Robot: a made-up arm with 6 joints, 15 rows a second.
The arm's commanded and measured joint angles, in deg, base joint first. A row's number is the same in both.
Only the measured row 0 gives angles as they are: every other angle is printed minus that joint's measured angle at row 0.
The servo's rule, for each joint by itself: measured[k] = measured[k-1] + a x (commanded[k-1-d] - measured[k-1]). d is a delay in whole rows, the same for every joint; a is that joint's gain. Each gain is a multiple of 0.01, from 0.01 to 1. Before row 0 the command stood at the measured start. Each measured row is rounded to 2 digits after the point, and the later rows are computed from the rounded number. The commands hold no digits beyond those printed.
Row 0, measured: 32.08 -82.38 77.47 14.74 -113.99 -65.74
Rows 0 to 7, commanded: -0.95 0.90 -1.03 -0.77 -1.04 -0.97; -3.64 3.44 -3.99 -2.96 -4.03 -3.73; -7.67 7.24 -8.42 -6.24 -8.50 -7.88; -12.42 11.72 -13.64 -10.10 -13.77 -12.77; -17.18 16.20 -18.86 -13.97 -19.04 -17.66; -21.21 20.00 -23.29 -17.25 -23.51 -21.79; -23.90 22.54 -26.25 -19.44 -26.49 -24.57; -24.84 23.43 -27.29 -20.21 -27.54 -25.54
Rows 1 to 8, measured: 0.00 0.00 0.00 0.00 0.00 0.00; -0.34 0.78 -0.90 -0.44 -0.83 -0.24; -1.53 3.09 -3.59 -1.88 -3.39 -1.11; -3.74 6.70 -7.79 -4.37 -7.48 -2.80; -6.86 11.07 -12.88 -7.64 -12.51 -5.29; -10.58 15.53 -18.08 -11.25 -17.73 -8.38; -14.41 19.42 -22.61 -14.67 -22.35 -11.73; -17.83 22.13 -25.78 -17.39 -25.66 -14.94
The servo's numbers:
d 1
a 0.36 0.87 0.87 0.57 0.80 0.25

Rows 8 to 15, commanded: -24.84 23.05 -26.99 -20.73 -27.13 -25.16; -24.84 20.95 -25.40 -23.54 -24.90 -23.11; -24.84 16.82 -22.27 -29.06 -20.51 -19.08; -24.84 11.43 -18.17 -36.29 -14.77 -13.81; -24.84 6.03 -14.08 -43.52 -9.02 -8.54; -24.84 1.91 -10.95 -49.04 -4.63 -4.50; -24.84 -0.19 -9.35 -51.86 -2.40 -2.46; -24.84 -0.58 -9.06 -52.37 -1.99 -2.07
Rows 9 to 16, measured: -20.35 23.26 -27.09 -19.00 -27.16 -17.59; -21.97 23.08 -27.00 -19.99 -27.14 -19.48; -23.00 21.23 -25.61 -22.01 -25.35 -20.39; -23.66 17.39 -22.70 -26.03 -21.48 -20.06; -24.08 12.20 -18.76 -31.88 -16.11 -18.50; -24.35 6.83 -14.69 -38.51 -10.44 -16.01; -24.53 2.55 -11.44 -44.51 -5.79 -13.13; -24.64 0.17 -9.62 -48.70 -3.08 -10.46
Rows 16 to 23, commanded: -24.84 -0.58 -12.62 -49.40 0.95 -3.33; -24.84 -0.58 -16.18 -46.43 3.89 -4.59; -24.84 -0.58 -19.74 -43.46 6.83 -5.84; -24.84 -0.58 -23.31 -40.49 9.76 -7.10; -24.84 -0.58 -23.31 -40.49 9.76 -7.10; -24.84 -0.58 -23.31 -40.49 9.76 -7.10; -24.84 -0.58 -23.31 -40.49 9.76 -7.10; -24.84 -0.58 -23.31 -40.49 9.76 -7.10
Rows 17 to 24, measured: -24.71 -0.48 -9.13 -50.79 -2.21 -8.36; -24.76 -0.57 -12.17 -50.00 0.32 -7.10; -24.79 -0.58 -15.66 -47.97 3.18 -6.47; -24.81 -0.58 -19.21 -45.40 6.10 -6.31; -24.82 -0.58 -22.78 -42.60 9.03 -6.51; -24.83 -0.58 -23.24 -41.40 9.61 -6.66; -24.83 -0.58 -23.30 -40.88 9.73 -6.77; -24.83 -0.58 -23.31 -40.66 9.75 -6.85
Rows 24 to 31, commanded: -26.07 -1.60 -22.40 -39.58 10.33 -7.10; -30.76 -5.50 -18.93 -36.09 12.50 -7.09; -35.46 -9.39 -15.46 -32.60 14.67 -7.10; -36.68 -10.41 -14.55 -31.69 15.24 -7.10; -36.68 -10.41 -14.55 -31.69 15.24 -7.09; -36.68 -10.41 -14.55 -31.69 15.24 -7.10; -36.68 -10.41 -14.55 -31.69 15.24 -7.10; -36.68 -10.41 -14.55 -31.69 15.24 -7.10
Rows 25 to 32, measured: -24.83 -0.58 -23.31 -40.56 9.76 -6.91; -25.28 -1.47 -22.52 -40.00 10.22 -6.96; -27.25 -4.98 -19.40 -37.77 12.04 -6.99; -30.21 -8.82 -15.97 -34.82 14.14 -7.02; -32.54 -10.20 -14.73 -33.04 15.02 -7.04; -34.03 -10.38 -14.57 -32.27 15.20 -7.05; -34.98 -10.41 -14.55 -31.94 15.23 -7.06; -35.59 -10.41 -14.55 -31.80 15.24 -7.07
